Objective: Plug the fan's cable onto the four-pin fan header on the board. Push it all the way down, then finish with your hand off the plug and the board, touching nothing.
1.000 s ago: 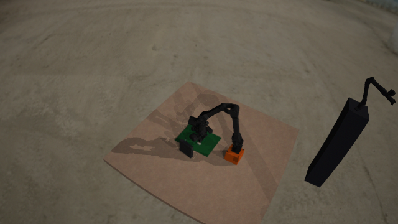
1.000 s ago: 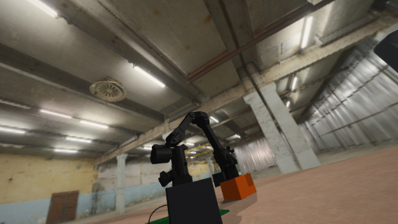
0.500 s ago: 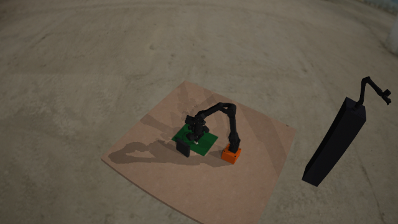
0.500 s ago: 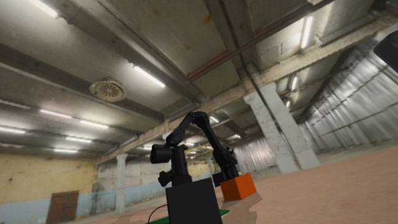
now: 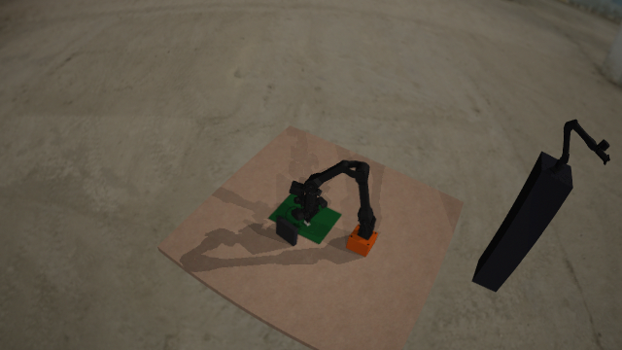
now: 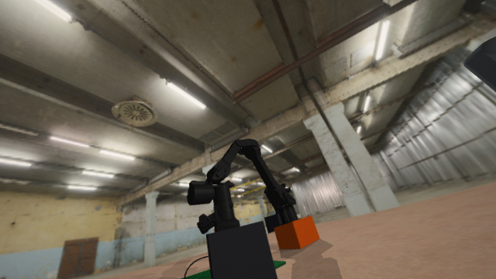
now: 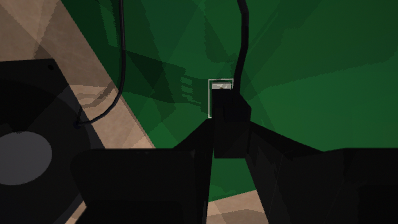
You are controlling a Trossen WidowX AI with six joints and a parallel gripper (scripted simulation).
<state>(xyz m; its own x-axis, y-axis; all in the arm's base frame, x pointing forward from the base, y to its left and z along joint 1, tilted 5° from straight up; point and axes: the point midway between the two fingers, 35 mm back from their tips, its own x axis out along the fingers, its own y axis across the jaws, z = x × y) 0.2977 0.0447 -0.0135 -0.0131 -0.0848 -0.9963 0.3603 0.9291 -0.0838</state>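
My gripper tip is 10 mm below the black fan plug and 10 mm short of it. Round my gripper tip: black fan 130 mm to the left, 40 mm ahead, 20 mm above; green board 50 mm below, 40 mm to the right, 40 mm ahead; white four-pin header 40 mm below, 10 mm ahead.
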